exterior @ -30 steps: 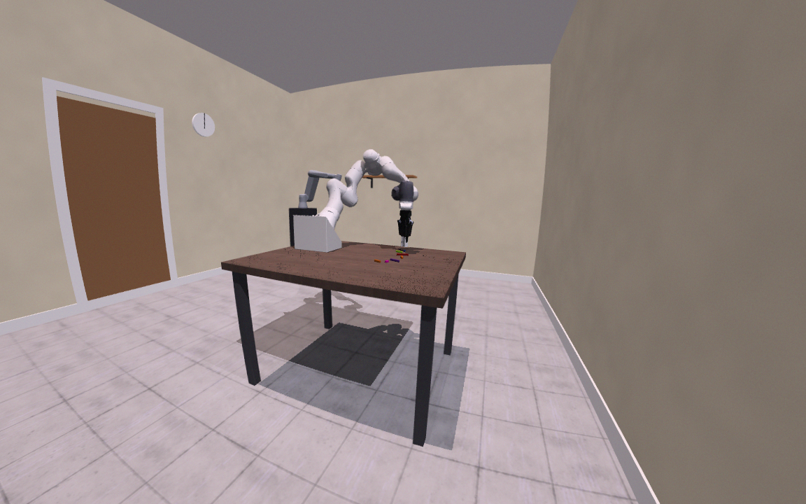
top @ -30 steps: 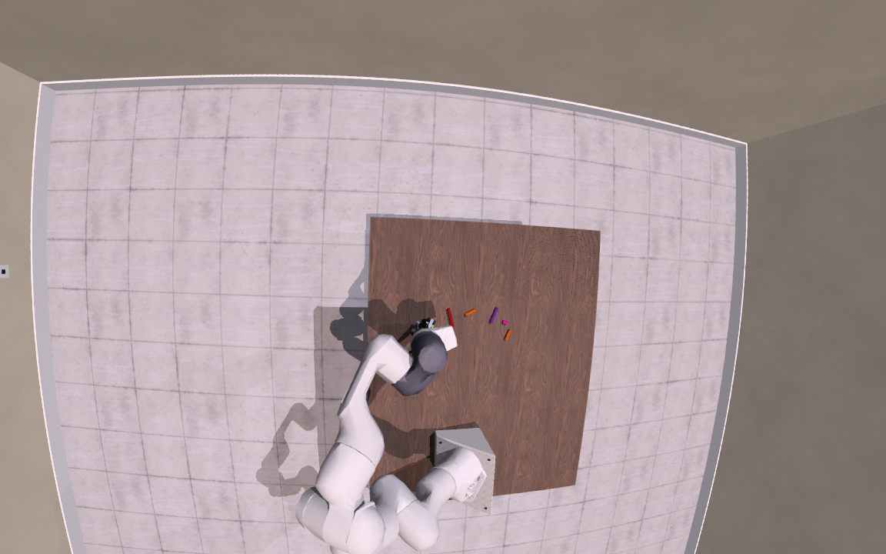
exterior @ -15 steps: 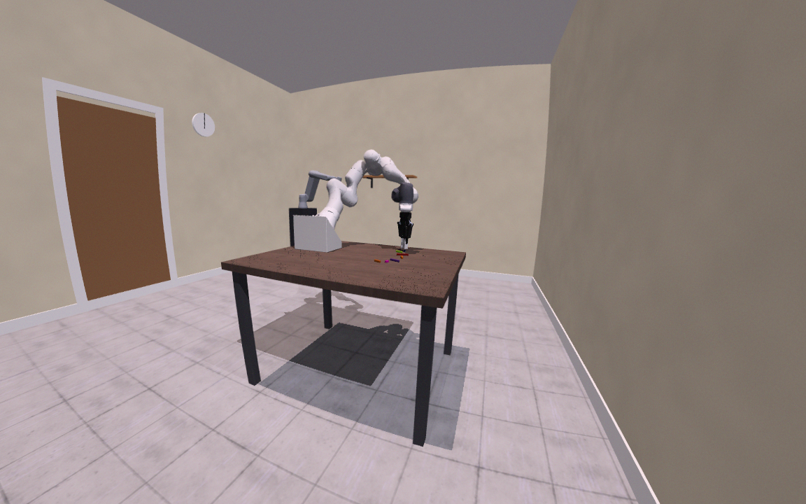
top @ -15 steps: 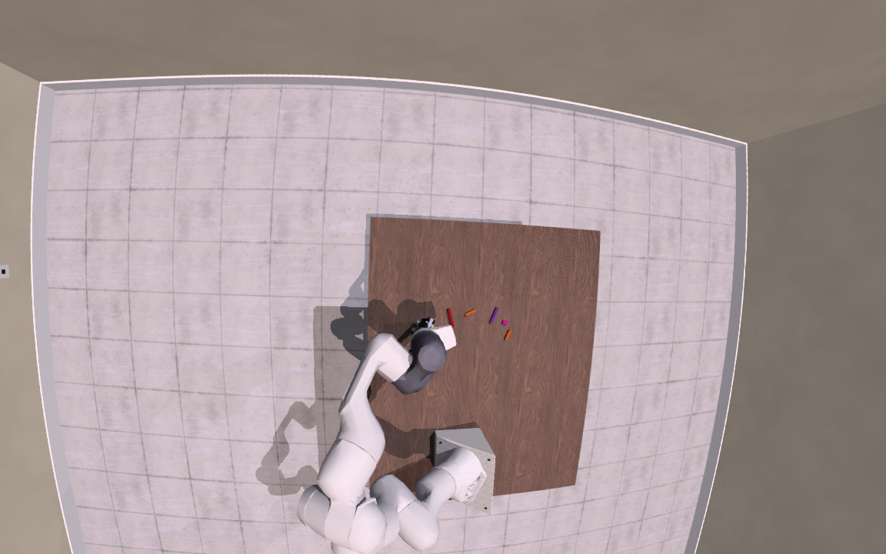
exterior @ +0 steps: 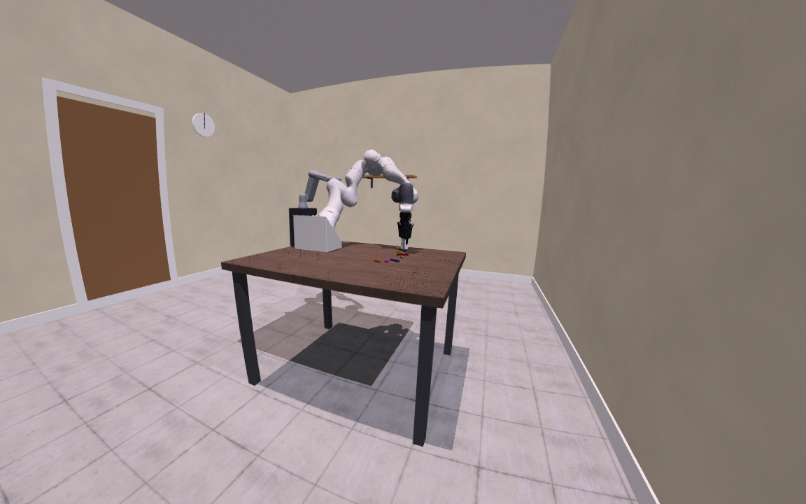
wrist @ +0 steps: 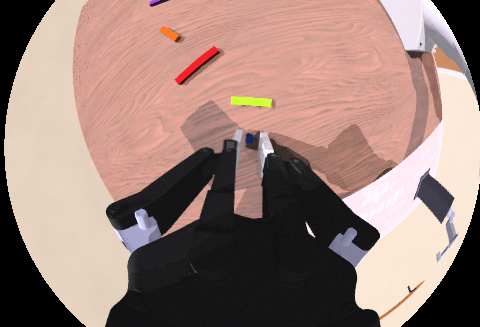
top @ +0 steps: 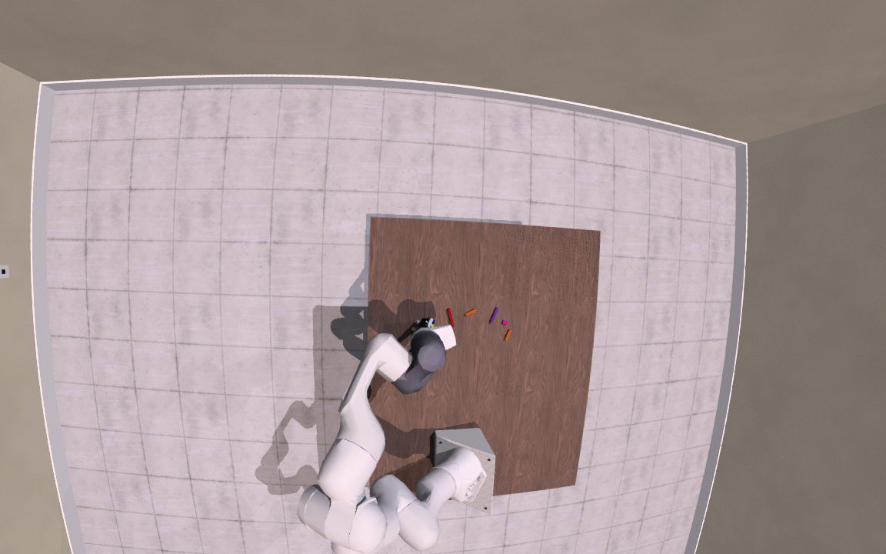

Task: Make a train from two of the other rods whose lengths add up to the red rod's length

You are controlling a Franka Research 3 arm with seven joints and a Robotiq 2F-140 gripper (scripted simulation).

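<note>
Now: the small blue rod 5 cm below my hand. From my hand the other things lie so: red rod: 12 cm to the right, 5 cm below, 4 cm ahead; purple rod: 28 cm to the right, 7 cm ahead, 5 cm below; lime rod: 5 cm to the right, 5 cm below, 1 cm behind.
</note>
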